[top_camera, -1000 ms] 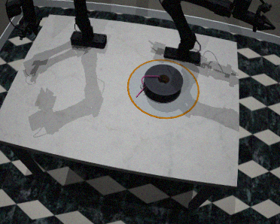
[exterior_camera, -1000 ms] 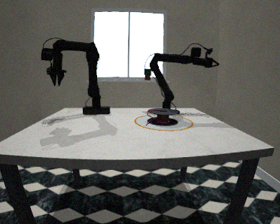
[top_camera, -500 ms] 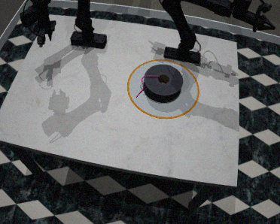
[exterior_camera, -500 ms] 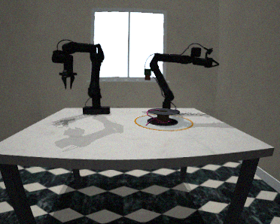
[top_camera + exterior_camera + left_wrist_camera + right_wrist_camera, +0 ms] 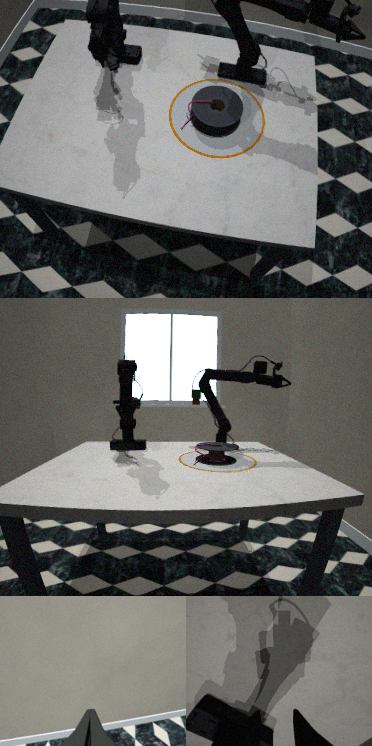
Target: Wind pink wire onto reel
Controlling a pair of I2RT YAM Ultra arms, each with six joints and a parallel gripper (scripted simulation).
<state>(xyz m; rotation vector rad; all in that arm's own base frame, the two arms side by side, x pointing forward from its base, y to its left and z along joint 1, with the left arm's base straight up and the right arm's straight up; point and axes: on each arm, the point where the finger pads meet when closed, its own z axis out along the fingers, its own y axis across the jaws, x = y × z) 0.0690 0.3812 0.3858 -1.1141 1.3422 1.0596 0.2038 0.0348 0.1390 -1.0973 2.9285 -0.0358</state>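
Observation:
Right now the dark reel is 42 cm to the left of my right hand, 14 cm below it and 3 cm ahead of it. The rest, counted from my right hand: orange painted ring 42 cm to the left, 18 cm below, 3 cm ahead.

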